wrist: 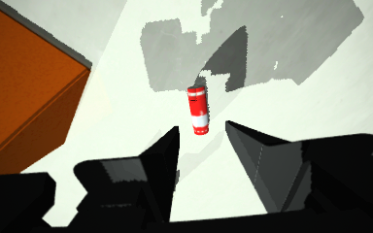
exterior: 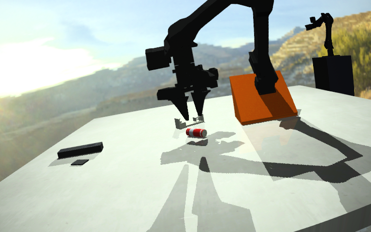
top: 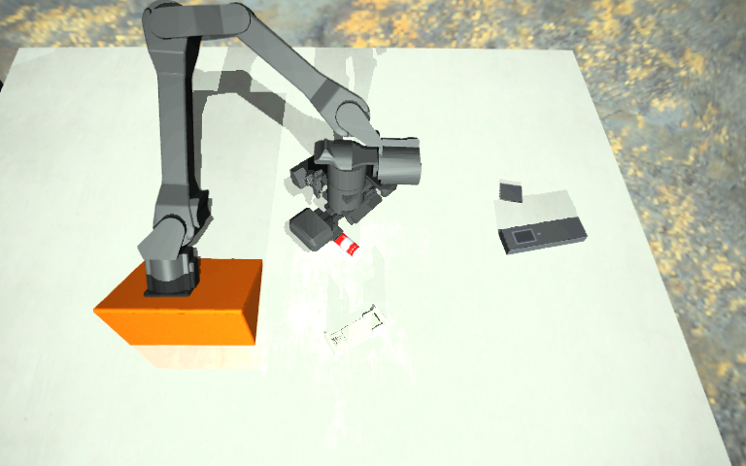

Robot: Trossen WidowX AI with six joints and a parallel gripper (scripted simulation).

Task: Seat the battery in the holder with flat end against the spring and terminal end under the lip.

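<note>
Now: gripper tip 4 cm above the battery. From my gripper tip the other things lie so: dark remote-like bar: 38 cm ahead, 1 cm to the left, 4 cm below; dark square: 33 cm ahead, 12 cm to the left, 5 cm below.
</note>
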